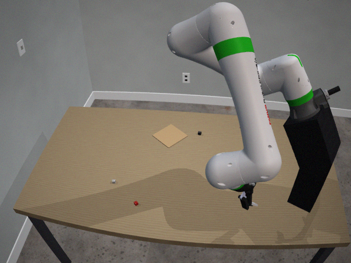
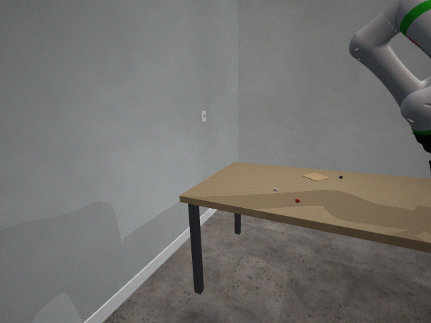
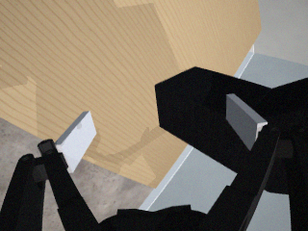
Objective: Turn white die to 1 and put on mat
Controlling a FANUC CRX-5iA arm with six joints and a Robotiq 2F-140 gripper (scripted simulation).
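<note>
The black die lies 25 cm ahead of my hand, 59 cm to the right of it and 22 cm below it. Also, from my hand: tan mat 42 cm ahead, 57 cm to the right, 23 cm below; white die 67 cm ahead, 21 cm to the right, 22 cm below; red die 54 cm ahead, 8 cm to the right, 22 cm below.
</note>
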